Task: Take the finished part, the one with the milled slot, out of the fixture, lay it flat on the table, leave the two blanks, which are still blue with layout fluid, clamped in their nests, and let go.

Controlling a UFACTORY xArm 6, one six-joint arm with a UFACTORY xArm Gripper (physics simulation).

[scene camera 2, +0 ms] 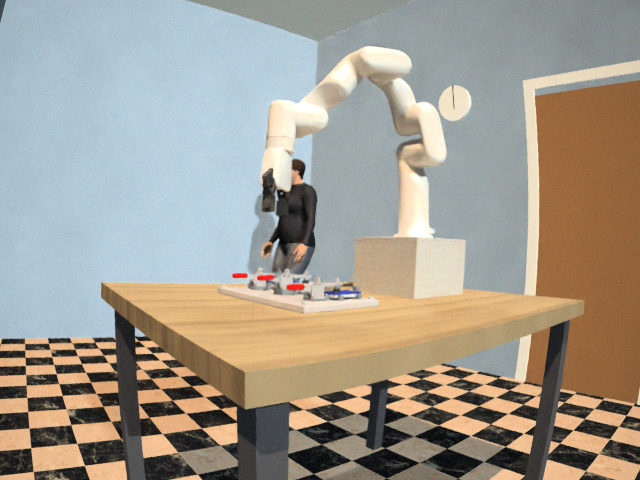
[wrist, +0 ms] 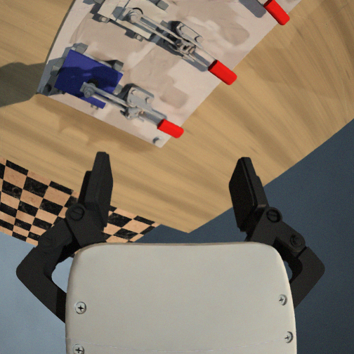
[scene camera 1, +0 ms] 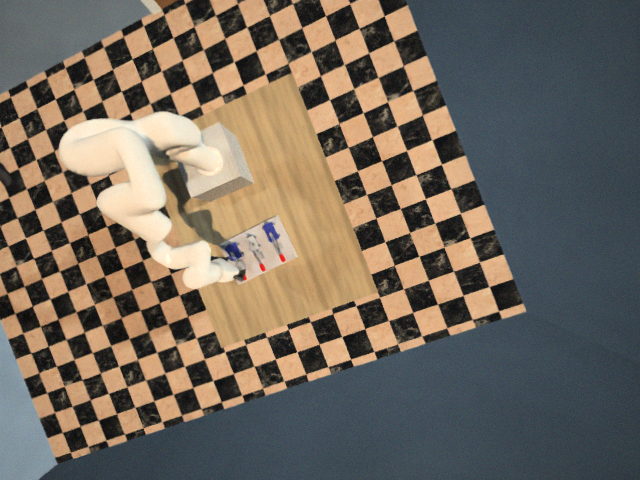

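Pixels of known places: gripper, fingertip midpoint: (scene camera 2: 275, 214) (scene camera 1: 235, 266); arm's base, link origin: (scene camera 2: 413, 238) (scene camera 1: 209, 161).
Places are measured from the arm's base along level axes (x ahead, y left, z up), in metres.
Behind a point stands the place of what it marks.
A pale fixture board (scene camera 1: 289, 252) @(x 0.521, y 0.108, z -0.156 m) (scene camera 2: 310, 307) @(x 0.543, y 0.136, z -0.159 m) (wrist: 65, 40) lies on the table with three nests in a row. The grey finished part (scene camera 1: 252, 241) @(x 0.390, y -0.031, z -0.130 m) (wrist: 119, 11) is in the middle nest, under its clamp arm; its slot is not clear. One blue blank (scene camera 1: 233, 251) @(x 0.391, y -0.146, z -0.135 m) (wrist: 72, 70) is in the nest nearer my gripper, the other blue blank (scene camera 1: 270, 230) @(x 0.380, y 0.074, z -0.141 m) (scene camera 2: 346, 294) @(x 0.398, y 0.097, z -0.144 m) in the far nest; clamp arms reach over both. My gripper (scene camera 1: 240, 274) @(x 0.474, y -0.085, z 0.038 m) (scene camera 2: 275, 208) @(x 0.474, y -0.085, z 0.038 m) (wrist: 173, 168) is open and empty, well above the table, beyond the board's end in the wrist view.
Red clamp handles (scene camera 1: 262, 267) @(x 0.530, y -0.036, z -0.111 m) (scene camera 2: 265, 277) @(x 0.535, y -0.030, z -0.113 m) (wrist: 222, 72) stick out along one long side of the board. The grey pedestal (scene camera 1: 222, 155) @(x 0.005, y 0.067, z 0.002 m) (scene camera 2: 387, 266) @(x 0.115, y -0.009, z -0.087 m) carries the arm on the wooden table (scene camera 1: 310, 206) @(x 0.360, y 0.305, z -0.171 m) (scene camera 2: 413, 325) @(x 0.481, y 0.348, z -0.171 m) (wrist: 200, 175). A person (scene camera 2: 297, 217) stands behind the table.
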